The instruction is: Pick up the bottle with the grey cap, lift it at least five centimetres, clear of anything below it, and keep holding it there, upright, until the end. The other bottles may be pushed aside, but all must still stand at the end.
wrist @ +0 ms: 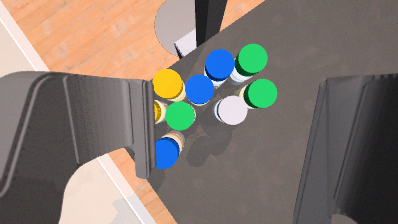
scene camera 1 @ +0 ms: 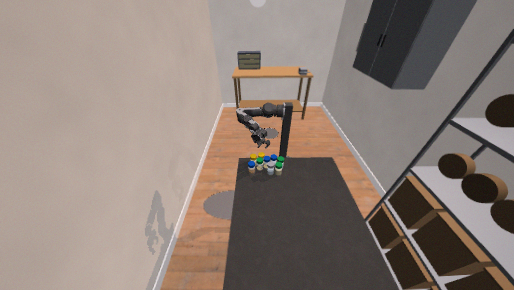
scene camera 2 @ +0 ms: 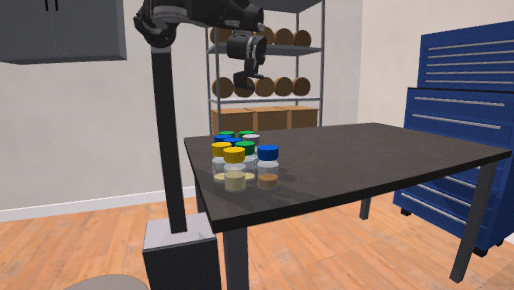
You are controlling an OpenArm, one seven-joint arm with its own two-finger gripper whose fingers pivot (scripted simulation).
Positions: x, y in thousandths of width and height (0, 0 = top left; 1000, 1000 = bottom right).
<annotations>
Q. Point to a blue-capped bottle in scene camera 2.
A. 520, 578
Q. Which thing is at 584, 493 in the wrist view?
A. A grey-capped bottle.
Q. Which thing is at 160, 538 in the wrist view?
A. My gripper.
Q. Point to a blue-capped bottle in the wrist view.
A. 423, 658
</annotations>
